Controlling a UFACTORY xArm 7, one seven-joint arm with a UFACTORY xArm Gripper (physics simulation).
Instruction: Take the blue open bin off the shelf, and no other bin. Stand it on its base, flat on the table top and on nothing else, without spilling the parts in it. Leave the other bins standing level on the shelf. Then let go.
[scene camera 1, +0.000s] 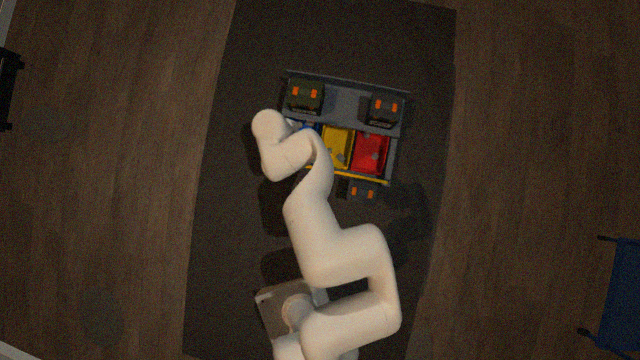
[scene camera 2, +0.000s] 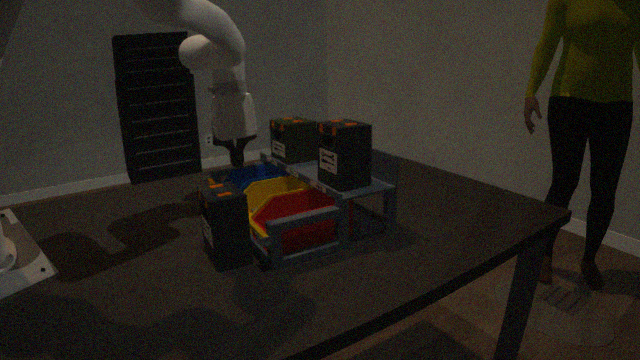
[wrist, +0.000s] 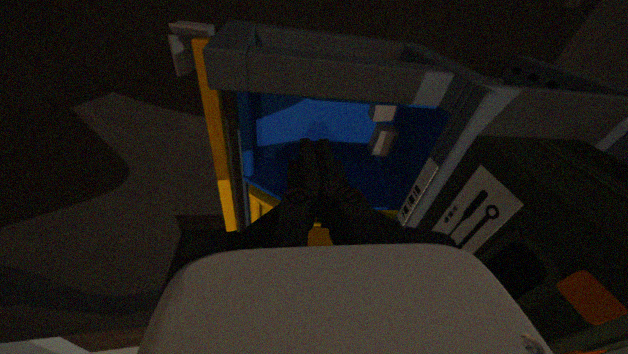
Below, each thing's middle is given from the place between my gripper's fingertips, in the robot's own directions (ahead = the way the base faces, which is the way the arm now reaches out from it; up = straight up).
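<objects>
The yellow bin (scene camera 2: 259, 193) is 4 cm ahead of my hand, 13 cm to the right of it and 6 cm below it. Then there's the red bin (scene camera 1: 362, 162), which is 25 cm to the right of my hand, 5 cm ahead of it and 6 cm below it. You'd find the yellow bar (wrist: 212, 99) 5 cm behind my hand, 14 cm to the right of it and 4 cm below it. As for the blue open bin (scene camera 2: 242, 178), it's 6 cm below my hand, 3 cm ahead of it and 2 cm to the right of it.
</objects>
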